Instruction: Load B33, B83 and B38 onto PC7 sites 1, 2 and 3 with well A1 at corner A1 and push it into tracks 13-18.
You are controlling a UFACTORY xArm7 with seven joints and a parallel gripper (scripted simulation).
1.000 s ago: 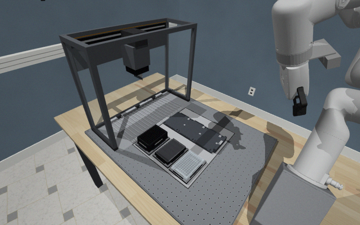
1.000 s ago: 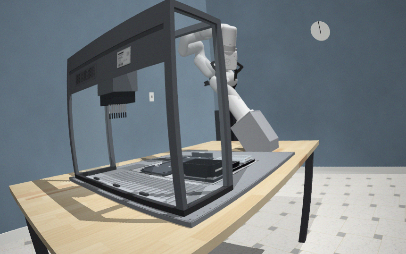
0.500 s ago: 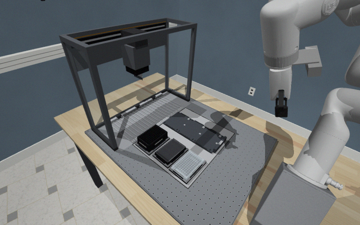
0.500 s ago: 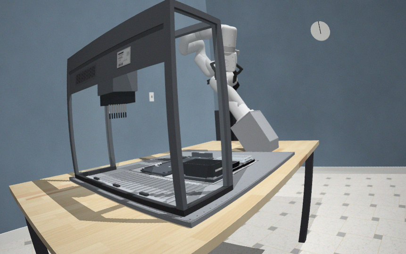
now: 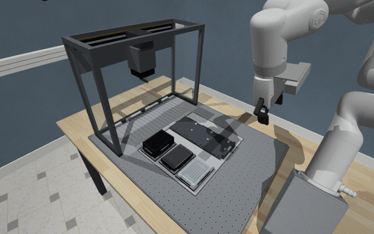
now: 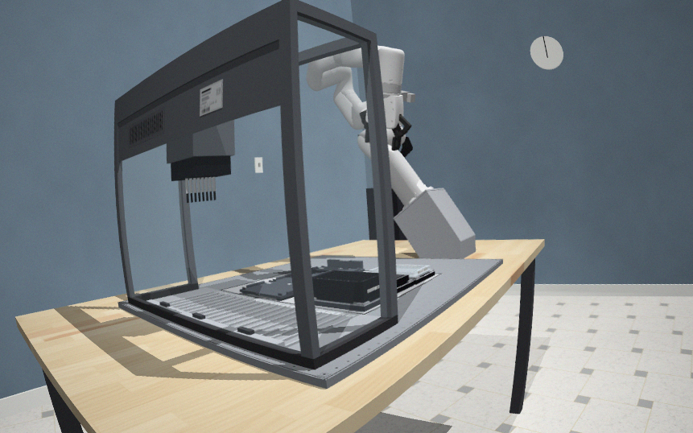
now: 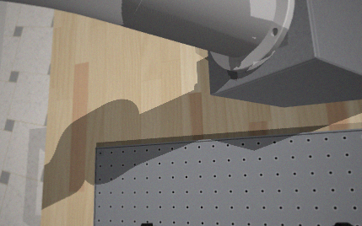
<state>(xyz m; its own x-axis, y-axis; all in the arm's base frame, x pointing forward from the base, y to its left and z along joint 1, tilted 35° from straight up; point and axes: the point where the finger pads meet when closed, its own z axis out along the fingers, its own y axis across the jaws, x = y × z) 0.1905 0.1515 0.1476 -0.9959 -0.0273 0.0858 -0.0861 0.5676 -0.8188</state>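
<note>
Right now the 96-well plate B38 is 32 cm below my hand, 15 cm to the left of it and 14 cm ahead of it. Round my hand: nest S1: 34 cm below, 15 cm to the left, 14 cm ahead; carrier PC7: 33 cm below, 29 cm ahead, 2 cm to the right; white corner mark: 33 cm below, 21 cm ahead, 9 cm to the left.
</note>
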